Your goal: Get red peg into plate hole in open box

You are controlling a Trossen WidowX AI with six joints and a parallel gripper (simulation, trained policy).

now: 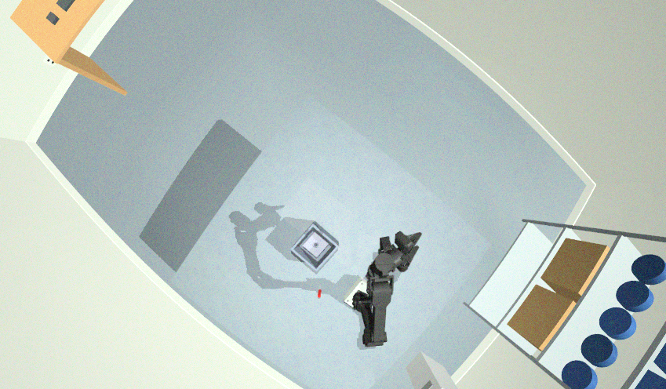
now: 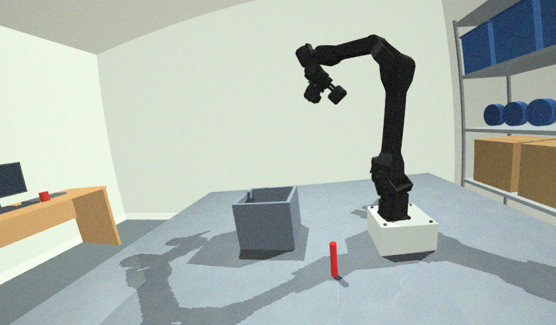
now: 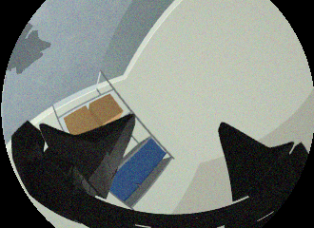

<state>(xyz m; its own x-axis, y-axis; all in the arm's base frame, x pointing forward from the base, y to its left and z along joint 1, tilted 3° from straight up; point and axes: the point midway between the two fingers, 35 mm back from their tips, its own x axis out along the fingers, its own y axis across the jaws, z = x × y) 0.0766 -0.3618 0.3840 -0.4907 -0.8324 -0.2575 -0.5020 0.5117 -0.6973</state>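
Right now my gripper tip is 14 cm short of the red peg, 49 cm to the right of it and 41 cm above it. Round my gripper tip: pale plate (29 cm ahead, 27 cm to the left, 41 cm below).
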